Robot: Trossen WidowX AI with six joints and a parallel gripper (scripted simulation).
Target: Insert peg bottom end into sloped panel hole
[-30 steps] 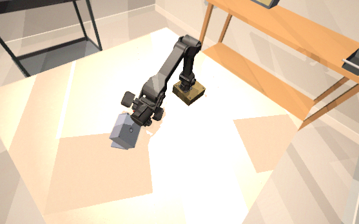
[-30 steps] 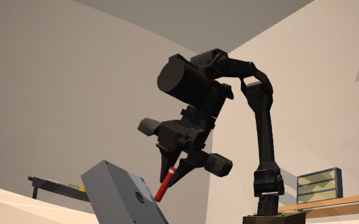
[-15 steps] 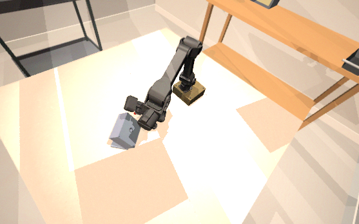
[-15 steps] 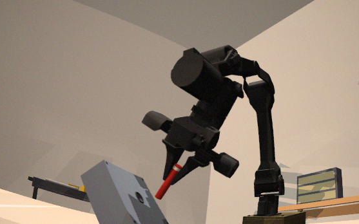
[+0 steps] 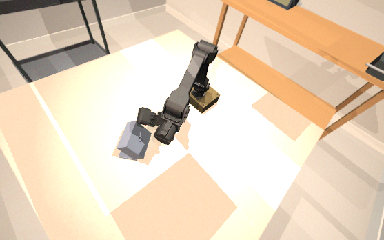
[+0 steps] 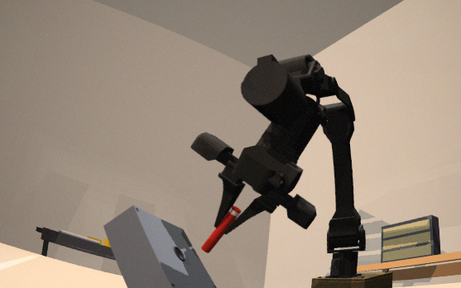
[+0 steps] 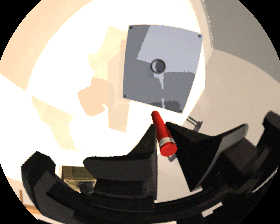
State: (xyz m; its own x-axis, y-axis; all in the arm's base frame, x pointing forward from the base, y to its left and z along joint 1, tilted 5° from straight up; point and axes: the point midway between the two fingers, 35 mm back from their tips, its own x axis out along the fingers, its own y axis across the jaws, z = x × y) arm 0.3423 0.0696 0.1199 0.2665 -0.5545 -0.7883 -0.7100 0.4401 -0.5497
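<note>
Right now my gripper tip is 8 cm short of the grey sloped panel and 6 cm above it. The rest, counted from my gripper tip: red peg (1 cm to the left, 1 cm above).
</note>
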